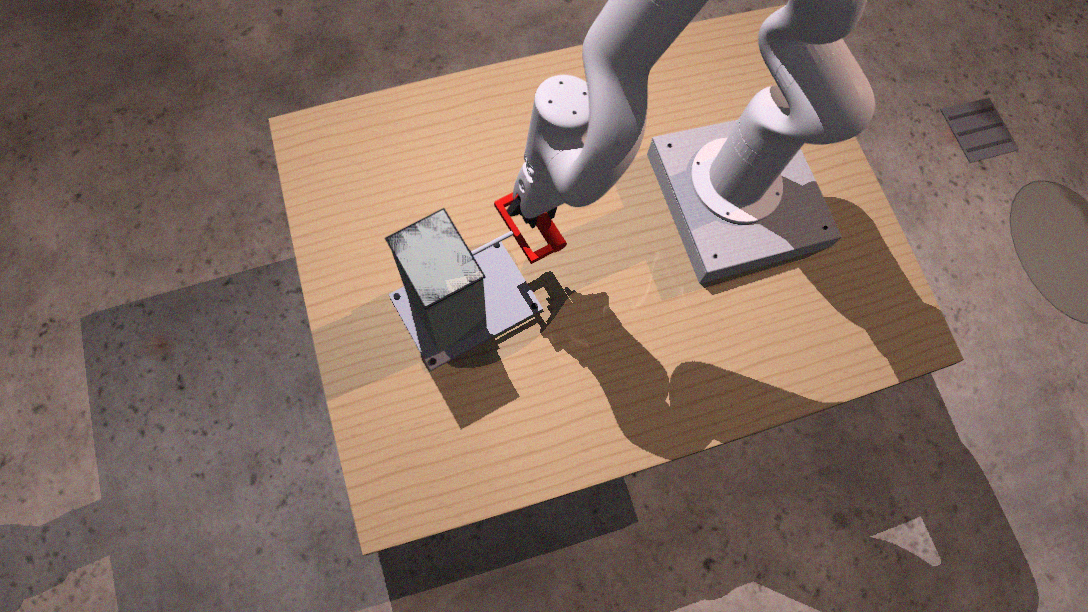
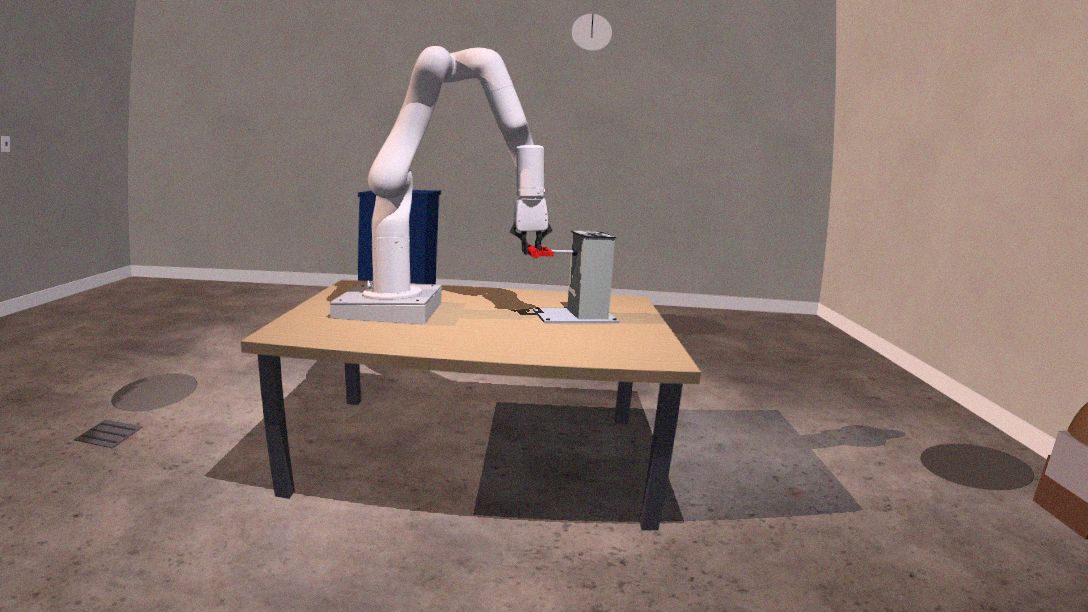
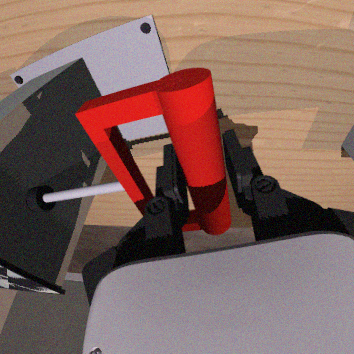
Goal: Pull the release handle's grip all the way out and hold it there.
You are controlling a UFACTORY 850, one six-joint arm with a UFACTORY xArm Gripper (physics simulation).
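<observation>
The red release handle (image 1: 553, 232) (image 2: 542, 251) (image 3: 192, 115) is a rectangular frame with a thick round grip bar. It stands out from the tall grey-green housing (image 1: 437, 262) (image 2: 594, 277) (image 3: 25, 165) on a thin pale rod (image 1: 494, 242) (image 2: 563, 251) (image 3: 82, 192). A clear length of rod shows between the housing's dark hole and the frame. My gripper (image 1: 534, 216) (image 2: 531, 247) (image 3: 201, 153) points down and is shut on the round grip bar, with one finger inside the frame and the other outside. The rod's inner end is hidden in the housing.
The housing stands on a pale base plate (image 1: 508, 283) (image 2: 557, 314) (image 3: 125, 55) with dark bolts, on the wooden table (image 1: 426, 471) (image 2: 456, 350) (image 3: 280, 70). The arm's square grey base (image 1: 677, 205) (image 2: 380, 308) stands on the same table. A blue cabinet (image 2: 426, 235) is behind the arm.
</observation>
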